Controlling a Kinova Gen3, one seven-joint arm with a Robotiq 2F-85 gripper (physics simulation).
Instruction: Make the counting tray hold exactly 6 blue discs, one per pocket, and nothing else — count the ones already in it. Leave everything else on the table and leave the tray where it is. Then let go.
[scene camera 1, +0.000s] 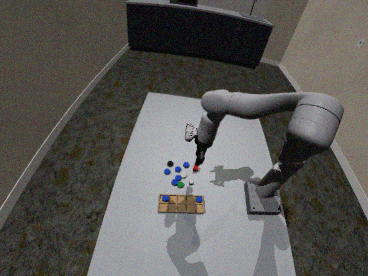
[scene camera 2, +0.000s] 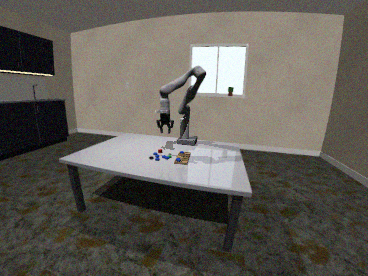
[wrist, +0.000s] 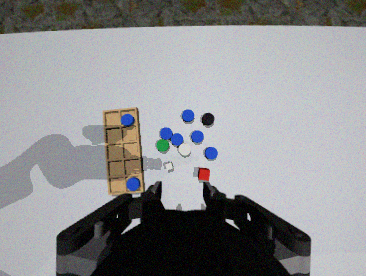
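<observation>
The wooden counting tray (scene camera 1: 181, 213) (wrist: 106, 150) lies on the table with two blue discs in it. In the wrist view one blue disc (wrist: 127, 120) sits in the top right pocket and the other blue disc (wrist: 133, 184) in the bottom right pocket. The other pockets look empty, some in shadow. Several loose blue discs lie beside the tray, among them ones at the top (wrist: 188, 115), the left (wrist: 166, 133), the middle (wrist: 177, 139), the right (wrist: 197, 136) and the lower right (wrist: 211, 153). My gripper (scene camera 2: 165, 131) (wrist: 182, 188) is partly open and empty, high above the table.
A green disc (scene camera 1: 180, 185) (wrist: 162, 145), a white disc (wrist: 184, 150) and a black disc (scene camera 1: 170, 163) (wrist: 208, 119) lie among the loose blue ones. A small white cube (wrist: 168, 166) and a red block (scene camera 2: 160, 151) (wrist: 204, 174) lie nearer the gripper.
</observation>
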